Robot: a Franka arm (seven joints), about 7 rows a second.
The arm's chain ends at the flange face. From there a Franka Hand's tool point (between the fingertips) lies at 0.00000 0.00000 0.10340 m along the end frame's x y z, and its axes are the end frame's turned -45 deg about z.
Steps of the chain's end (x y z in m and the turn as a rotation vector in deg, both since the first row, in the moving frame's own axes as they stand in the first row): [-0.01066, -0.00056, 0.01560, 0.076, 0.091, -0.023]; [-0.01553, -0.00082, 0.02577, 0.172, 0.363, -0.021]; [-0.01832, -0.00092, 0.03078, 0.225, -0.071, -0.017]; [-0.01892, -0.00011, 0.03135, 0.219, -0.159, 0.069]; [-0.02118, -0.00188, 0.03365, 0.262, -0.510, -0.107]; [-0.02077, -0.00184, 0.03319, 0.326, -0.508, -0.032]
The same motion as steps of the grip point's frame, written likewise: [-0.00693, -0.00791, 0.01560, -0.011, 0.118, -0.023]; [-0.00972, -0.01132, 0.02577, -0.135, 0.378, -0.021]; [-0.01211, -0.01398, 0.03078, 0.209, 0.109, -0.017]; [-0.01322, -0.01394, 0.03135, 0.267, 0.042, 0.069]; [-0.01396, -0.01729, 0.03364, 0.546, -0.175, -0.107]; [-0.01362, -0.01705, 0.03318, 0.590, -0.129, -0.032]
